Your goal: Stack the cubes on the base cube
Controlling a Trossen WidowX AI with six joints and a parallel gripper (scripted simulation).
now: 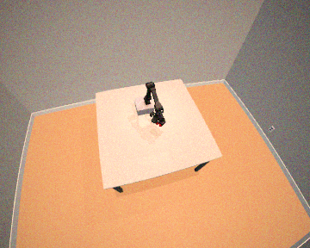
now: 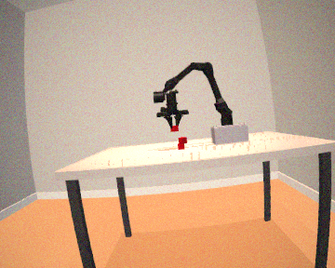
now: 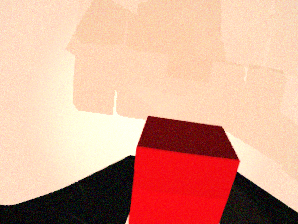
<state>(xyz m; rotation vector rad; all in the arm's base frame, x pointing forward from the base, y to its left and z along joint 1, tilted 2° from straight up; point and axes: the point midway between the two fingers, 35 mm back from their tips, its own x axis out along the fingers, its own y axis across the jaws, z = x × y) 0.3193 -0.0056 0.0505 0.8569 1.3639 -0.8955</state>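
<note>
The red cube is 80 mm to the left of my gripper tip, 70 mm below it and 30 mm behind it.
</note>
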